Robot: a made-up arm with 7 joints.
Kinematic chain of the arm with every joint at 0, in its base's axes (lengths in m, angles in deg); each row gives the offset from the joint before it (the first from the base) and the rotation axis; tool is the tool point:
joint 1: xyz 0 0.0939 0 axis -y
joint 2: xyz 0 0.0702 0 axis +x
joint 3: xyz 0 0 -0.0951 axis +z
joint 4: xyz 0 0 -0.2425 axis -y
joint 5: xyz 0 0 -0.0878 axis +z
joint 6: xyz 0 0 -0.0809 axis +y
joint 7: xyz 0 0 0 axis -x
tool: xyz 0 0 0
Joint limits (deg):
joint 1: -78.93..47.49
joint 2: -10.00..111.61
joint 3: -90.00..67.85
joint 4: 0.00..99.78
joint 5: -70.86..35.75
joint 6: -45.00..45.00
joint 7: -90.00..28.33
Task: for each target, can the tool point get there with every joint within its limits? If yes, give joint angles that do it. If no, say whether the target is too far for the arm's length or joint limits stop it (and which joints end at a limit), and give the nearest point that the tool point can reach.
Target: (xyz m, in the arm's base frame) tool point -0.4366 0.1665 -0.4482
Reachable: no: too far | nearest point -0.3533 0.1660 -0.3627 | short by 0.119 m
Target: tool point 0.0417 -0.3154 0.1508
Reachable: no: joint limits stop it (at a limit: joint 1, joint 2, joint 4) | nearest point 0.2349 -0.0469 -0.1530 | short by 0.449 m
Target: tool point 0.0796 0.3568 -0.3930
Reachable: yes | joints -9.99 25.36 5.57 60.83 -23.58 10.14 -77.28
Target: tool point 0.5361 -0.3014 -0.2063
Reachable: no: too far | nearest point 0.3432 -0.0316 -0.2185 | short by 0.332 m
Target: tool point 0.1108 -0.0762 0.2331
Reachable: no: joint limits stop it (at a limit: joint 1, joint 2, joint 4) | nearest point 0.2881 -0.0060 -0.1056 | short by 0.389 m
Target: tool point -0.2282 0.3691 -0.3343
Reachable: yes | joints -54.39 25.82 7.77 56.20 14.04 30.97 -78.26
